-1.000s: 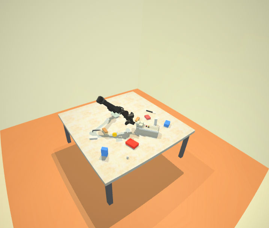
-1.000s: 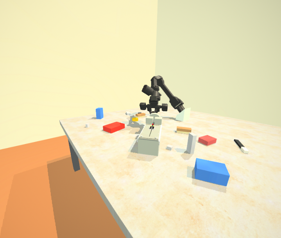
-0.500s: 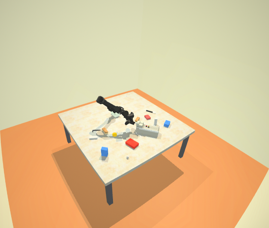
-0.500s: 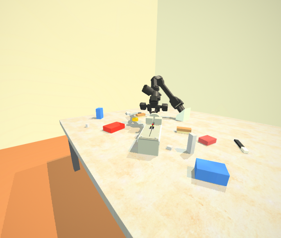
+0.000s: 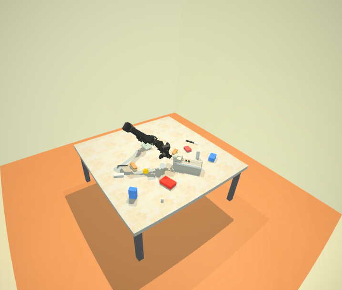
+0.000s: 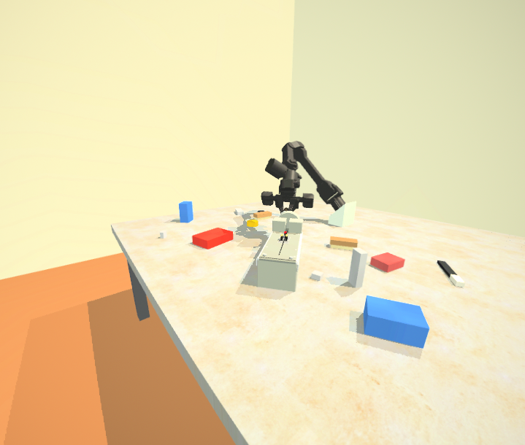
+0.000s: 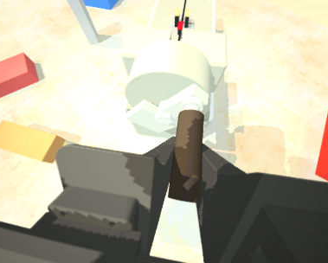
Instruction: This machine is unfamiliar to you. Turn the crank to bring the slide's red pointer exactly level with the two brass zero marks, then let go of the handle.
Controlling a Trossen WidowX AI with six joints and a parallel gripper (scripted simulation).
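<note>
Now: the crank 10 mm to the left of my gripper tip and 20 mm above it. Round my gripper tip: brown crank handle: 10 mm behind, 10 mm to the right, 30 mm above; red pointer: 100 mm ahead, 100 mm to the left; yellow disc: 40 mm behind, 240 mm to the right, 80 mm below.
</note>
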